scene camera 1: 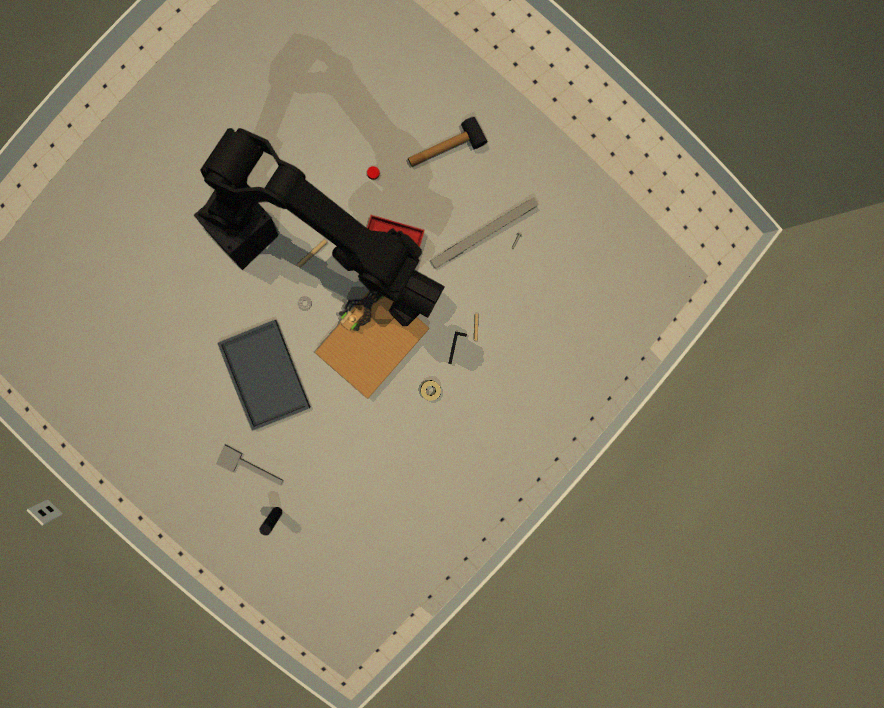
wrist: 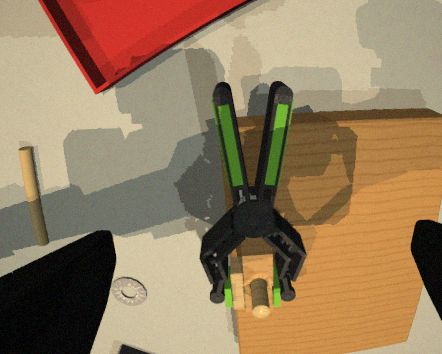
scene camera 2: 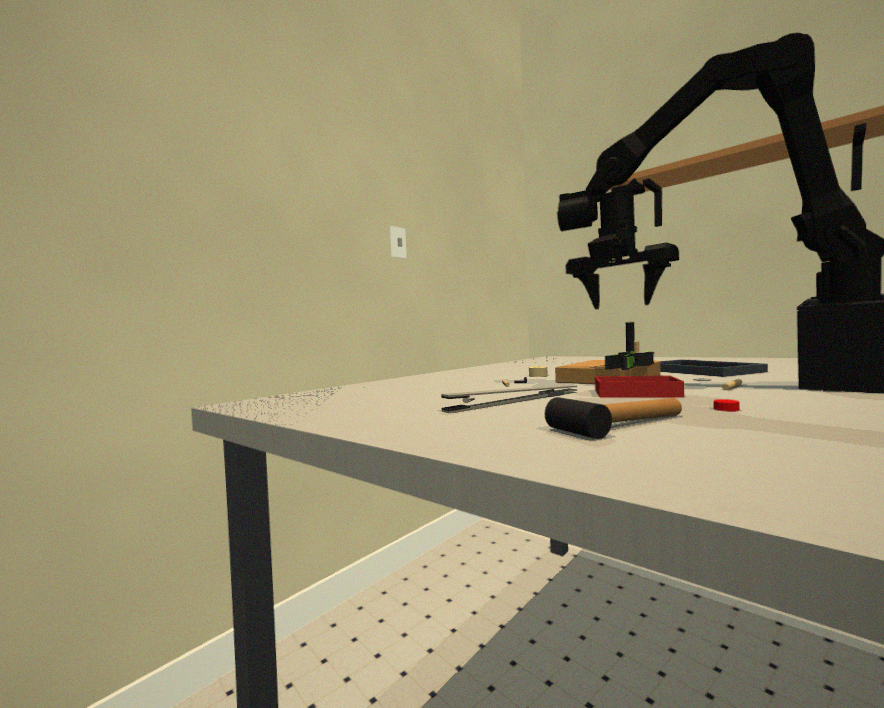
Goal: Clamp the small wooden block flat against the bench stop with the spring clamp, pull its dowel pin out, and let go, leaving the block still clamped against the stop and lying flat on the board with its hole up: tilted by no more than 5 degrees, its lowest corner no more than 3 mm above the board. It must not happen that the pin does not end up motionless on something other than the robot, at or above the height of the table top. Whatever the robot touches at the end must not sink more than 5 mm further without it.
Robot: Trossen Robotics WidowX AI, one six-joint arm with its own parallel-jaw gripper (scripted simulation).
Observation:
In view: the gripper (scene camera 2: 620,307), a red tray (scene camera 2: 606,386), a grey tray (scene camera 1: 264,372), a small wooden block (wrist: 257,258), a mallet (scene camera 2: 593,420), a grey bar (scene camera 2: 457,408) and a wooden board (scene camera 1: 365,358).
The red tray is seen too in the wrist view (wrist: 102,46). The grey tray also shows in scene camera 2 (scene camera 2: 697,367). The mallet shows as well in scene camera 1 (scene camera 1: 473,132). The wrist view does not show the mallet: it is out of frame. The wrist view does not show the grey bar: it is out of frame.

